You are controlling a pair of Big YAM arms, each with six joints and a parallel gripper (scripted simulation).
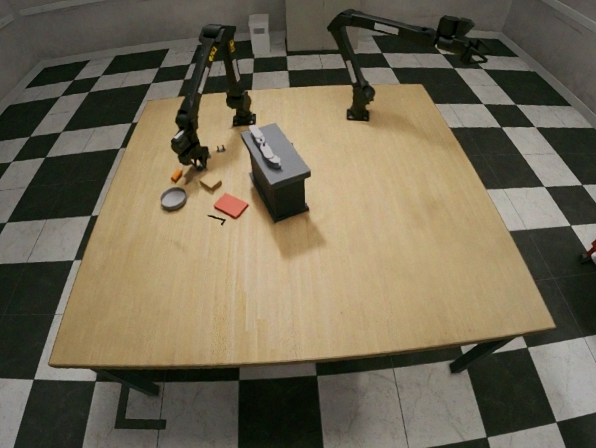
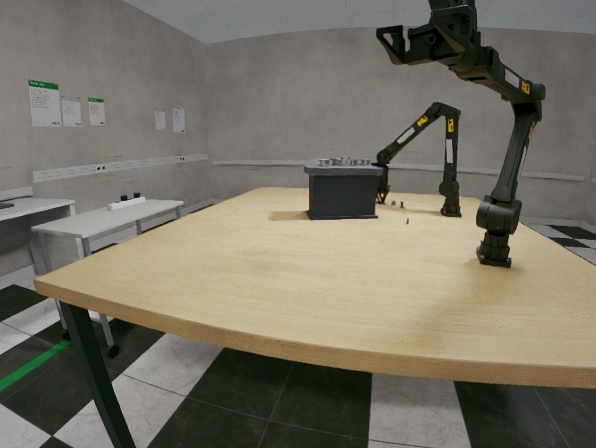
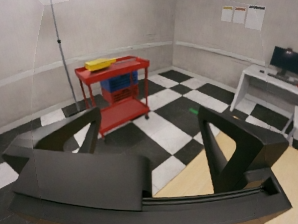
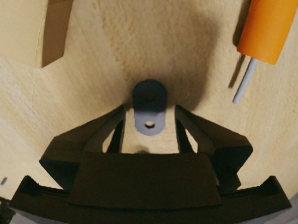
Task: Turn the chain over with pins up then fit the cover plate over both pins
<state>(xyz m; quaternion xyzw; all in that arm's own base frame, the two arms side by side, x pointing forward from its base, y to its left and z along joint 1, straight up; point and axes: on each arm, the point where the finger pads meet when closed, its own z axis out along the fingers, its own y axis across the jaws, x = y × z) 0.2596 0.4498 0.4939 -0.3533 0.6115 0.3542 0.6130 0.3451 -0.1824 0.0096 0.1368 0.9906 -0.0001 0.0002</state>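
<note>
Right now the orange-handled screwdriver is 9 cm to the right of my right hand, 4 cm ahead of it and 1 cm above it. Round my right hand: dark grey block: 36 cm to the left, 18 cm ahead, 10 cm above; then red square pad: 25 cm ahead, 17 cm to the left.
</note>
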